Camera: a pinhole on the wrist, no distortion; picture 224 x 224 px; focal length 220.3 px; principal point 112.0 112.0 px. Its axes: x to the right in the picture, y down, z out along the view. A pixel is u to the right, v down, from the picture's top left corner.
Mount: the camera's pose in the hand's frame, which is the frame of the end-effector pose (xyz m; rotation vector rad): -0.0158 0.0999 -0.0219 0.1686 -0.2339 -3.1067
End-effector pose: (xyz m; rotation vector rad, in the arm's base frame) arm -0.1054 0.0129 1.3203 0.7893 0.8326 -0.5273
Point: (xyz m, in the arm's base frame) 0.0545 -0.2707 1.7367
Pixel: 175 141
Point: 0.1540 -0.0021 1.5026
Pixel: 69 15
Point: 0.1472 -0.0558 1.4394
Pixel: 20 74
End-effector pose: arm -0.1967 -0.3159 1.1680 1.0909 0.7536 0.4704
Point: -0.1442 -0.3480 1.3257
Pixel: 123 88
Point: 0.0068 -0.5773 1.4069
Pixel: 143 135
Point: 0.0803 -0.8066 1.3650
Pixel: 163 187
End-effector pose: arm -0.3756 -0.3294 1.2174 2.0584 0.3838 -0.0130
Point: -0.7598 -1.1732 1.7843
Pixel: outside the picture
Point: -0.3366 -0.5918 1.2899
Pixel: 115 57
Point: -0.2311 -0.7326 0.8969
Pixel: 45 214
